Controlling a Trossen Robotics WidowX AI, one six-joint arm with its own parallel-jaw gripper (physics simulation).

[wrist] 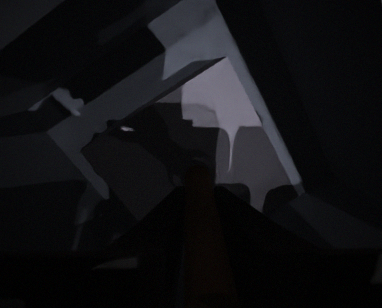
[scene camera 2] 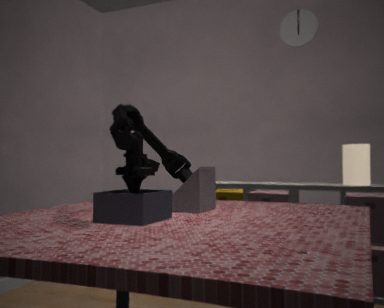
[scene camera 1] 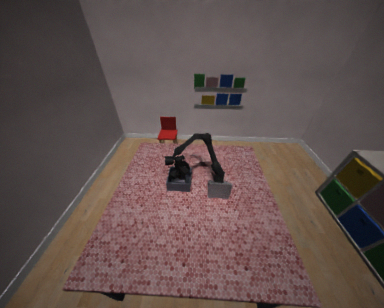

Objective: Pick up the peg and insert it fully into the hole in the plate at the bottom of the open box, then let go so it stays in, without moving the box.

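Frame: origin at the arm's base, x right, y up, z back, level; centimetres.
Seen in the pictures: gripper, fingertip midpoint: point(wrist: 199, 195) point(scene camera 1: 179, 176); arm's base at its link origin: point(scene camera 2: 191, 182) point(scene camera 1: 219, 182).
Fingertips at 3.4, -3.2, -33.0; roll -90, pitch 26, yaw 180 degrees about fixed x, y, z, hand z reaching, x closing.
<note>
Offsets run from my fingertips to a thing's top centre, as dx, dy, dz. "spot": to the spot under its first point. Level surfaces: height alone.
The open grey box {+0.1, +1.8, +0.1} point(scene camera 1: 179, 187) point(scene camera 2: 115, 207) stands on the table. The plate {+0.1, -1.9, +0.0} point(wrist: 220, 90) at its bottom is partly lit and partly in dark shadow in the wrist view. My gripper point(scene camera 2: 134, 189) point(wrist: 199, 195) points down, its fingers reaching inside the box walls. It is shut on the dark orange peg {spot: -0.3, +3.5, +0.7} point(wrist: 206, 230), whose far end points at a dark shadowed part of the plate. The hole is hidden in that shadow or behind the peg, so I cannot tell whether the peg's end is in it. The box walls hide the peg in the scene camera 2 view.
A grey wedge-shaped block point(scene camera 1: 219, 189) point(scene camera 2: 204, 192) stands beside the box, by the lower end of the arm. The table {dy -8.0} point(scene camera 1: 180, 240) point(scene camera 2: 250, 240) has a pink hexagon pattern. A red chair point(scene camera 1: 168, 134) stands beyond the table's far edge.
</note>
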